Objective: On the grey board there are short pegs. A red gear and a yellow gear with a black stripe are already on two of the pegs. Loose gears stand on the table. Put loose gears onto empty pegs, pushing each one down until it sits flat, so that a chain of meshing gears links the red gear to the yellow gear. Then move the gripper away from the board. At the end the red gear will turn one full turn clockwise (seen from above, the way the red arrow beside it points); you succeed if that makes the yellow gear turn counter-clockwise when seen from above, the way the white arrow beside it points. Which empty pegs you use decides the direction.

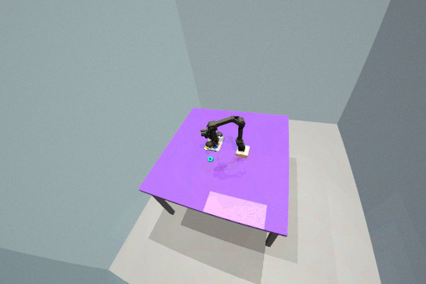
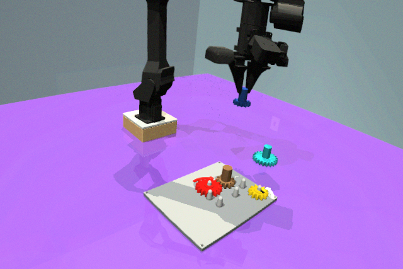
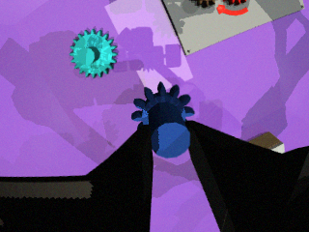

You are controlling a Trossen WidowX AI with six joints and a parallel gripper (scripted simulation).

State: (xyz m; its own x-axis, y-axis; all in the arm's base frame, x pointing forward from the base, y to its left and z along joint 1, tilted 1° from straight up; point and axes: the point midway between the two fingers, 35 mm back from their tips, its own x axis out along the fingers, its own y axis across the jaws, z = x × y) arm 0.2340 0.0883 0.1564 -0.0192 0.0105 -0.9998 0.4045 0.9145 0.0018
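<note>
Now: gripper tip 14 cm above the brown gear, 11 cm to the left of it and 7 cm short of it. From my gripper tip the other things lie so: blue gear: 1 cm below; yellow gear: 15 cm below, 14 cm ahead, 9 cm to the right; teal gear: 15 cm below, 6 cm ahead, 5 cm to the left.
</note>
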